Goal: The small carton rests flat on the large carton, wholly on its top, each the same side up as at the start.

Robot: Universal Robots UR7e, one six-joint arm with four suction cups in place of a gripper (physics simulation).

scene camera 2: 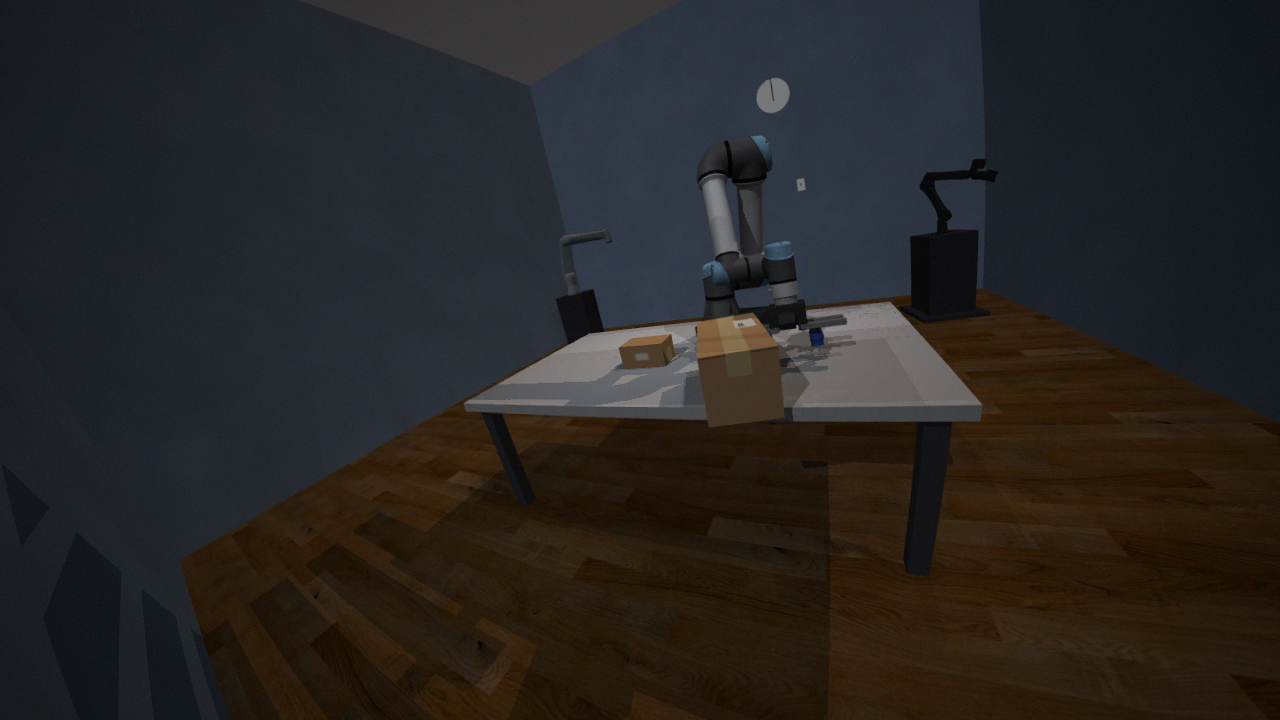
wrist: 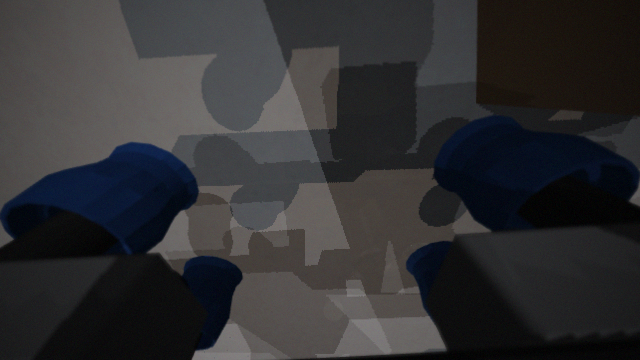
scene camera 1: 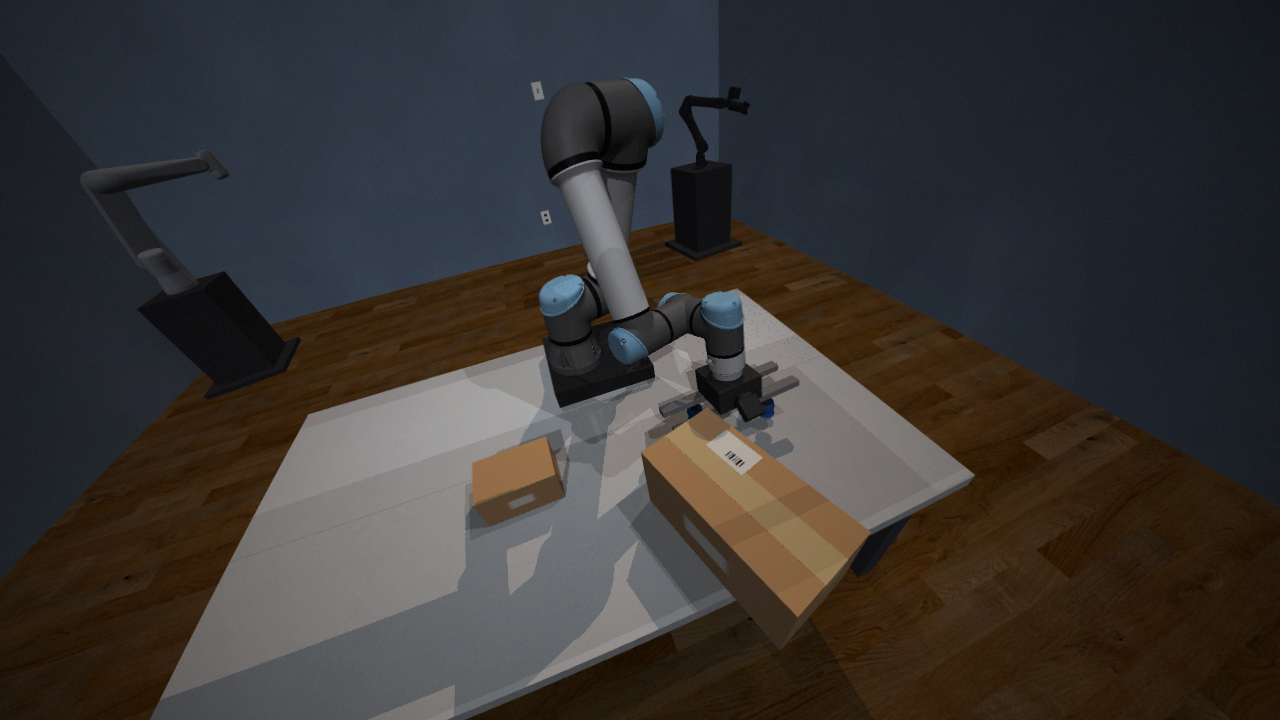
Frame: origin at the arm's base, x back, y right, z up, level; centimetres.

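Where they show: end effector, tool point: (scene camera 2: 791,345) (wrist: 319,228) (scene camera 1: 730,415); arm's base, origin of the base link: (scene camera 2: 722,317) (scene camera 1: 576,358).
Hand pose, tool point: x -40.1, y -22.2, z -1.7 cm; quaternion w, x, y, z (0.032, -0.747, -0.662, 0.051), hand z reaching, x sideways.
Things, the pixels of their top centre, and the offset from my tool point. "spot": a spot on its surface instead. Level surfaces: height alone.
- large carton, middle of its top: (scene camera 1: 742,487) (scene camera 2: 729,331) dz +12.1, dx -20.8, dy +15.3 cm
- small carton, middle of its top: (scene camera 1: 512,468) (scene camera 2: 645,340) dz +4.5, dx +10.1, dy +46.8 cm
- dark brown carton face, surface spot: (wrist: 560,55) spot: dz +0.3, dx -6.0, dy +9.4 cm
- white table, its level: dz -3.5 cm
The large carton (scene camera 1: 760,528) (scene camera 2: 741,385) rests label side up on the table, its near end out over the front edge. The small carton (scene camera 1: 519,483) (scene camera 2: 646,351) lies flat on the table, left of the large carton and apart from it. My gripper (scene camera 1: 731,407) (scene camera 2: 789,324) (wrist: 320,215) is low over the table, just behind the far end of the large carton, partly hidden by it in scene camera 2. Its blue cups have nothing against them. In the wrist view a dark brown carton face (wrist: 560,55) shows at the upper right, beyond the right cup.
The white table (scene camera 1: 375,537) (scene camera 2: 877,385) carries the arm's black base (scene camera 1: 599,380) behind the small carton. Two other arms stand on dark pedestals (scene camera 1: 214,331) (scene camera 1: 702,205) on the floor beyond the table.
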